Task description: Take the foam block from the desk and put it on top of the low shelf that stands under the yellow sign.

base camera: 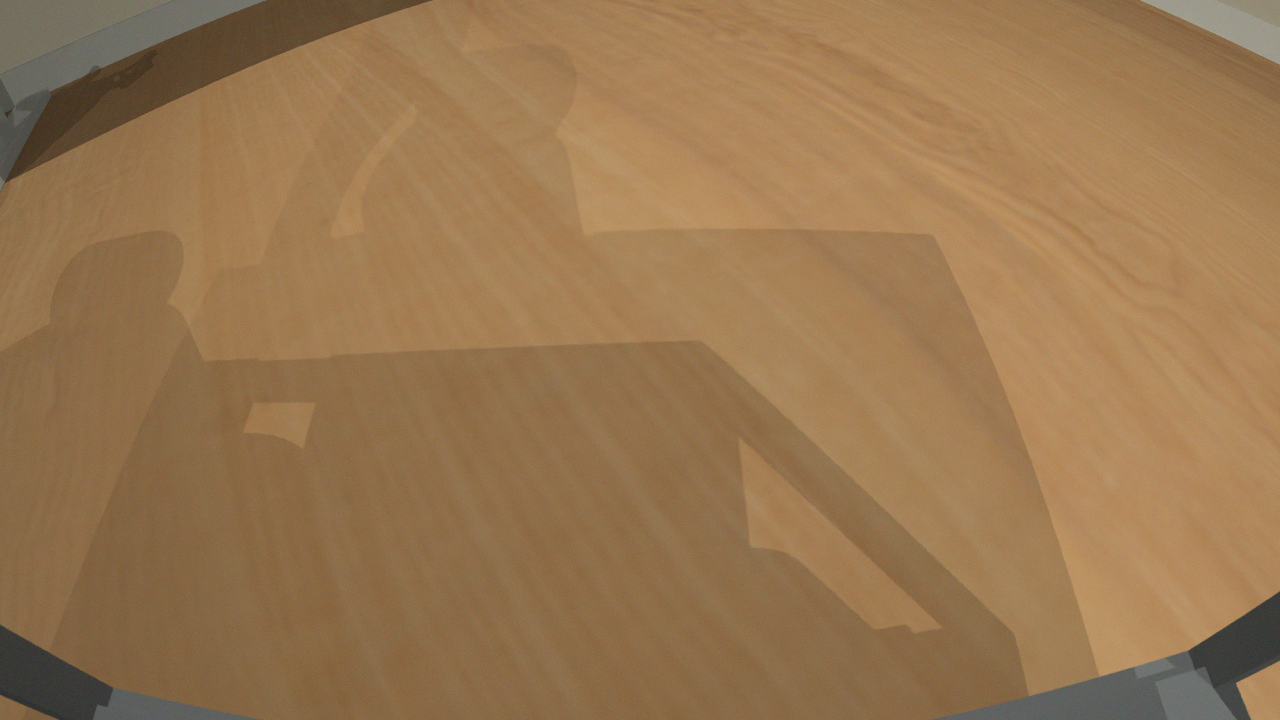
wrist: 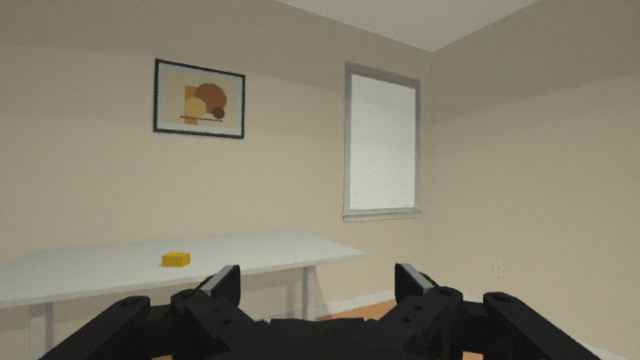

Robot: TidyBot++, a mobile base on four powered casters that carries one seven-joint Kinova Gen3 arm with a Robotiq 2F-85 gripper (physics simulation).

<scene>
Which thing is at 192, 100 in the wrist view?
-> A framed picture.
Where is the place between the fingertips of the gripper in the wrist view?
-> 317, 281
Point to a window with a blind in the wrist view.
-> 382, 110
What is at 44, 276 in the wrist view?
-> A pale grey desk.
</scene>
